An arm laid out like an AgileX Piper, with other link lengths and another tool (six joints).
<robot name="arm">
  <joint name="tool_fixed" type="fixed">
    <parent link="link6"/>
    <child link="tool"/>
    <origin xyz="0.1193 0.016 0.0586" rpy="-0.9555 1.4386 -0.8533"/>
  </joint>
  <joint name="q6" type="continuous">
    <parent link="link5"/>
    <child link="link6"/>
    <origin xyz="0.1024 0 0.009"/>
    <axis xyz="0.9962 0 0.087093"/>
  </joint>
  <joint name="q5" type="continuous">
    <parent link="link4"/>
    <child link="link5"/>
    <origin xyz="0 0 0"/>
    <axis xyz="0 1 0"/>
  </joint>
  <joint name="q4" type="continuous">
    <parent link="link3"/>
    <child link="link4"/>
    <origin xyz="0.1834 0 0.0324"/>
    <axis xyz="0.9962 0 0.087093"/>
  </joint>
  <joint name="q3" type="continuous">
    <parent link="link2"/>
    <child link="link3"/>
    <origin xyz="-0.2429 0 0.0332"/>
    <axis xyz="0 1 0"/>
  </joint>
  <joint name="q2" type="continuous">
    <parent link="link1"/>
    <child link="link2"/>
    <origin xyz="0 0 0"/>
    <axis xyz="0 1 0"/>
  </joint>
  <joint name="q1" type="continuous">
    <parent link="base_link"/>
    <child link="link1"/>
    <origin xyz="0 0 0.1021"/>
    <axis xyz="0 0 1"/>
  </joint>
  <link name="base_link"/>
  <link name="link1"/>
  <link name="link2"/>
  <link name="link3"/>
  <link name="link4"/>
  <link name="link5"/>
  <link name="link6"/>
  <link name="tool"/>
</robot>
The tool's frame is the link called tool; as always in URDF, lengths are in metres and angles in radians. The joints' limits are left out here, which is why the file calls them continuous.
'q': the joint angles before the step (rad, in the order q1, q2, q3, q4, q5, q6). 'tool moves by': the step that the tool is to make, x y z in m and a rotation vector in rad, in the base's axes. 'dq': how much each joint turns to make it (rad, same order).
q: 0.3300, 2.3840, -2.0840, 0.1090, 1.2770, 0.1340
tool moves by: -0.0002, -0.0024, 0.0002, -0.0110, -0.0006, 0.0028
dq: -0.0002, -0.0019, -0.0001, -0.0109, 0.0050, -0.0002
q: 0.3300, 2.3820, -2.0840, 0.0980, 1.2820, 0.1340
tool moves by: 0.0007, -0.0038, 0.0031, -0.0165, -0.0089, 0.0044
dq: -0.0001, -0.0091, 0.0005, -0.0190, 0.0055, -0.0001
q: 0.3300, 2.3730, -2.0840, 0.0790, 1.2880, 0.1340
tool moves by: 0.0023, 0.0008, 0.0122, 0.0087, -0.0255, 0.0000
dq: 0.0000, -0.0270, 0.0001, 0.0000, 0.0000, 0.0001
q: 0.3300, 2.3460, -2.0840, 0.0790, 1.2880, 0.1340
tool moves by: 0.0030, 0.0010, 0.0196, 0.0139, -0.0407, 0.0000
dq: 0.0000, -0.0434, 0.0006, 0.0000, -0.0002, -0.0001
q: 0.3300, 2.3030, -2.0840, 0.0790, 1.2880, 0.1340
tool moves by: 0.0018, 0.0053, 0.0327, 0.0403, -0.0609, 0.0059
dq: 0.0000, -0.0698, -0.0005, 0.0200, 0.0004, -0.0080
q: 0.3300, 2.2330, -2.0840, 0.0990, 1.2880, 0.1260
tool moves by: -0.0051, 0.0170, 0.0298, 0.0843, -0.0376, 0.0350
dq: 0.0009, -0.0579, 0.0000, 0.0770, 0.0000, -0.0382
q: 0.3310, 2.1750, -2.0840, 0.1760, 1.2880, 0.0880
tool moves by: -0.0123, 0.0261, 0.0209, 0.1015, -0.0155, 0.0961
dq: 0.0009, -0.0328, 0.0077, 0.1200, 0.0001, -0.1011
